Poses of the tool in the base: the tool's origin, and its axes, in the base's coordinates. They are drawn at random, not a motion.
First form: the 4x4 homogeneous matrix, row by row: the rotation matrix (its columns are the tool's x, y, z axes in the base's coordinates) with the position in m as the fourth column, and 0 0 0 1 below. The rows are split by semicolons.
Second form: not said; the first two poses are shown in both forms.
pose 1, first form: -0.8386 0.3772 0.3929 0.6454; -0.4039 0.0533 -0.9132 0.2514; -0.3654 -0.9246 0.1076 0.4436; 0 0 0 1
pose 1, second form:
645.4 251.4 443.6
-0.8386 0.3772 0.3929
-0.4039 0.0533 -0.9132
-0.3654 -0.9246 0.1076

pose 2, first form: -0.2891 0.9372 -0.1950 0.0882; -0.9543 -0.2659 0.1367 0.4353; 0.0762 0.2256 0.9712 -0.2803; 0 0 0 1
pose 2, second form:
88.2 435.3 -280.3
-0.2891 0.9372 -0.1950
-0.9543 -0.2659 0.1367
0.0762 0.2256 0.9712

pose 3, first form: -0.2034 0.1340 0.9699 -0.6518; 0.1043 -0.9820 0.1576 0.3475; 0.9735 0.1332 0.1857 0.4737; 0 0 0 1
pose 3, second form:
-651.8 347.5 473.7
-0.2034 0.1340 0.9699
0.1043 -0.9820 0.1576
0.9735 0.1332 0.1857

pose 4, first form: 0.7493 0.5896 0.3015 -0.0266; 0.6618 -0.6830 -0.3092 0.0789; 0.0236 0.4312 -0.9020 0.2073; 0 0 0 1
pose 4, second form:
-26.6 78.9 207.3
0.7493 0.5896 0.3015
0.6618 -0.6830 -0.3092
0.0236 0.4312 -0.9020

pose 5, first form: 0.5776 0.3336 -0.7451 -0.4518; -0.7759 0.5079 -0.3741 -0.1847; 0.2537 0.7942 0.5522 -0.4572; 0 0 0 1
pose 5, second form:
-451.8 -184.7 -457.2
0.5776 0.3336 -0.7451
-0.7759 0.5079 -0.3741
0.2537 0.7942 0.5522

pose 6, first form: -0.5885 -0.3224 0.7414 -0.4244; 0.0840 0.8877 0.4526 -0.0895; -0.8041 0.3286 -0.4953 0.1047; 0 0 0 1
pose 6, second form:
-424.4 -89.5 104.7
-0.5885 -0.3224 0.7414
0.0840 0.8877 0.4526
-0.8041 0.3286 -0.4953

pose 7, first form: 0.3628 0.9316 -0.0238 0.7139; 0.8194 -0.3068 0.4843 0.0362; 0.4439 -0.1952 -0.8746 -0.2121; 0 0 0 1
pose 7, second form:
713.9 36.2 -212.1
0.3628 0.9316 -0.0238
0.8194 -0.3068 0.4843
0.4439 -0.1952 -0.8746

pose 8, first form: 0.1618 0.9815 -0.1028 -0.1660; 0.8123 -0.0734 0.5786 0.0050; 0.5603 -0.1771 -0.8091 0.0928; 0 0 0 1
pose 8, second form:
-166.0 5.0 92.8
0.1618 0.9815 -0.1028
0.8123 -0.0734 0.5786
0.5603 -0.1771 -0.8091

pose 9, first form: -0.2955 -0.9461 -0.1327 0.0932; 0.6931 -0.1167 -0.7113 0.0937; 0.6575 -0.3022 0.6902 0.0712; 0 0 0 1
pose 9, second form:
93.2 93.7 71.2
-0.2955 -0.9461 -0.1327
0.6931 -0.1167 -0.7113
0.6575 -0.3022 0.6902

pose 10, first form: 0.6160 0.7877 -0.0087 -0.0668; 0.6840 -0.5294 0.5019 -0.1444; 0.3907 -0.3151 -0.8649 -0.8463; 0 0 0 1
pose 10, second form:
-66.8 -144.4 -846.3
0.6160 0.7877 -0.0087
0.6840 -0.5294 0.5019
0.3907 -0.3151 -0.8649

